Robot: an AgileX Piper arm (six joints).
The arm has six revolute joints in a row. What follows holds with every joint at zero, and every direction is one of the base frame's.
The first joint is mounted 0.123 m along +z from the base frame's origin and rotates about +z.
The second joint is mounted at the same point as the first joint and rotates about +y.
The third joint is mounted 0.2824 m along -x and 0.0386 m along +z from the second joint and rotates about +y.
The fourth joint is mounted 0.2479 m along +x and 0.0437 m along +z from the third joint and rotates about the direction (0.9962, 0, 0.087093).
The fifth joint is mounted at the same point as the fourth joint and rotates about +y.
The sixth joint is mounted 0.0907 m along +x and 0.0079 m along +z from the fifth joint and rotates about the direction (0.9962, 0, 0.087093).
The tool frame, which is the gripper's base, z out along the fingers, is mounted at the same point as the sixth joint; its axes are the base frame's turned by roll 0, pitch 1.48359 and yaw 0 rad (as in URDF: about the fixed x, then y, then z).
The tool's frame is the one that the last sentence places.
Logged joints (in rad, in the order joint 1, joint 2, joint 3, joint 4, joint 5, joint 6), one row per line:
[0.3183, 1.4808, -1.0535, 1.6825, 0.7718, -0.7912]
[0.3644, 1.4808, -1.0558, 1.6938, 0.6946, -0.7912]
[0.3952, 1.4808, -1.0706, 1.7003, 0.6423, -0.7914]
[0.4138, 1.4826, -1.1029, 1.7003, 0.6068, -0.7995]
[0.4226, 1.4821, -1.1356, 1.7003, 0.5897, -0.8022]
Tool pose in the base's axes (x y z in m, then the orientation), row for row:
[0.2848, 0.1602, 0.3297, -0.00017, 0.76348, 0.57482, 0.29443]
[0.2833, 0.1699, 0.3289, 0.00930, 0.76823, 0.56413, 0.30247]
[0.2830, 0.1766, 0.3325, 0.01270, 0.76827, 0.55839, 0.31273]
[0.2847, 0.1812, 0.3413, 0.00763, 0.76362, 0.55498, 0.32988]
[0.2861, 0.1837, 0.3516, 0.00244, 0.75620, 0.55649, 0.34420]
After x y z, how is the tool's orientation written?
As a quaternion, x y z w.
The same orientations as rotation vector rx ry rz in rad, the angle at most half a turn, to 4 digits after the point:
[-0.0005, 2.0323, 1.5301]
[0.0247, 2.0367, 1.4956]
[0.0335, 2.0265, 1.4729]
[0.0200, 1.9974, 1.4516]
[0.0063, 1.9643, 1.4455]

